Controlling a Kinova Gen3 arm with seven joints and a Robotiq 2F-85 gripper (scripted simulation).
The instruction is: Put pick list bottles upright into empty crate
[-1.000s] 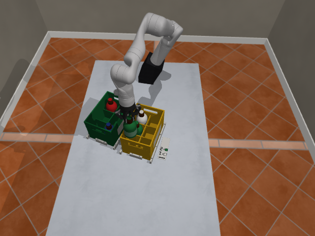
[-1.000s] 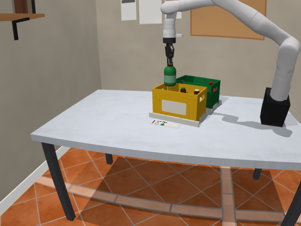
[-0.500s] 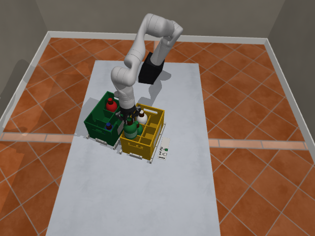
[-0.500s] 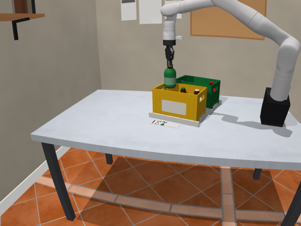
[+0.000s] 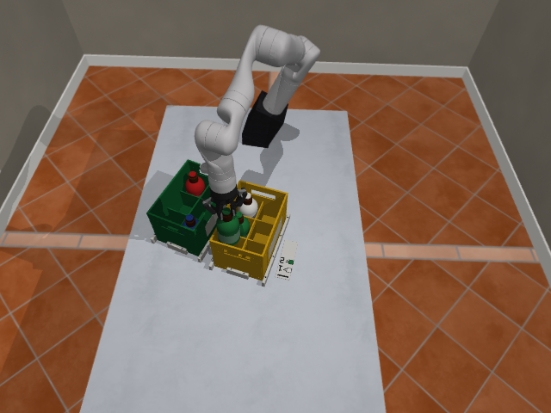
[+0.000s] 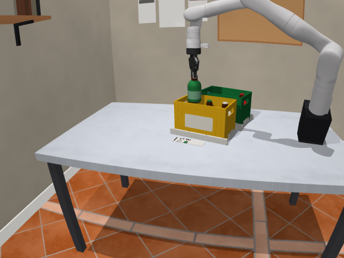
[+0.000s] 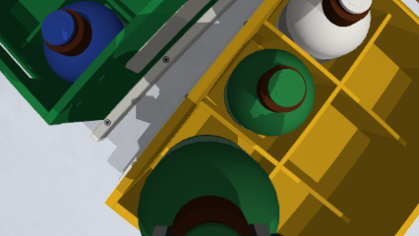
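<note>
My gripper is now 210 mm above the yellow crate, 80 mm past it and 60 mm to the right of it. From my hand the other things lie so: green crate 210 mm below, 170 mm to the right, 150 mm behind; then blue-label bottle 210 mm below, 150 mm to the right, 60 mm behind; then white-label bottle 210 mm below, 170 mm behind, 30 mm to the left.
</note>
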